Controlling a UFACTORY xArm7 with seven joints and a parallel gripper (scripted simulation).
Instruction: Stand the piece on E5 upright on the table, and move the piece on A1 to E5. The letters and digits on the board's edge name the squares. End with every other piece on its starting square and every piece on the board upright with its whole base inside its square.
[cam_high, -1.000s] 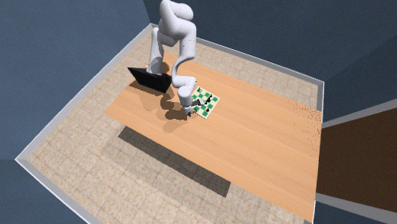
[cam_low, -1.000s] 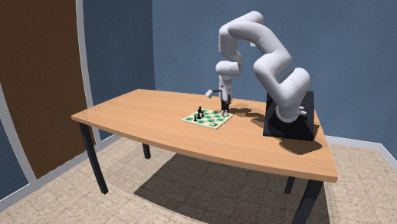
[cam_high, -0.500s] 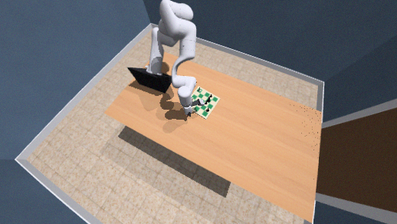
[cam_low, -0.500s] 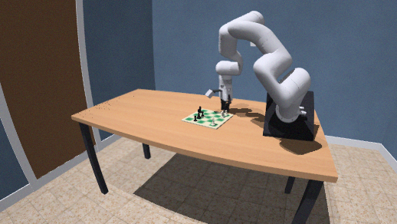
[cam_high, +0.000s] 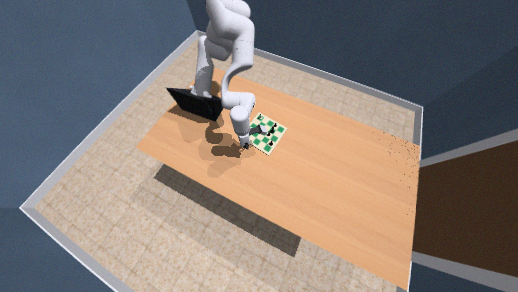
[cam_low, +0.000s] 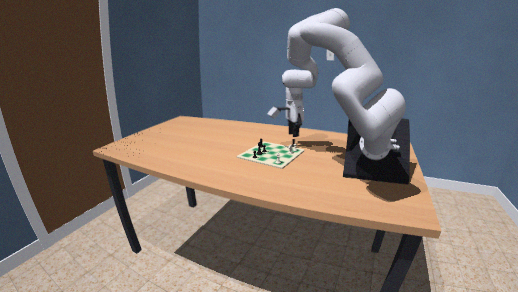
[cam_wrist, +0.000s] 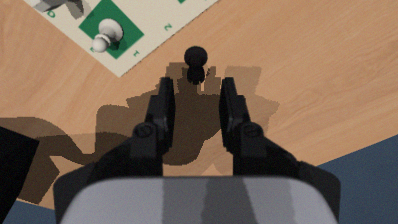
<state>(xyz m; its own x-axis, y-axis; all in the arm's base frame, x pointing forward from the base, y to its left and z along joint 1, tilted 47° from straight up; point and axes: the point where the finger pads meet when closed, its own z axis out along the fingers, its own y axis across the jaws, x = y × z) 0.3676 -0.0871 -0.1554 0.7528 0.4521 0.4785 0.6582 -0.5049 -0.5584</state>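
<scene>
The white chess piece is 10 mm ahead of my hand, 220 mm to the left of it and 40 mm below it. The rest, counted from my hand: chessboard 60 mm ahead, 130 mm to the left, 70 mm below; black chess piece 140 mm ahead, 80 mm to the left, 50 mm below; white piece 10 mm behind, 110 mm to the left, 50 mm below.
</scene>
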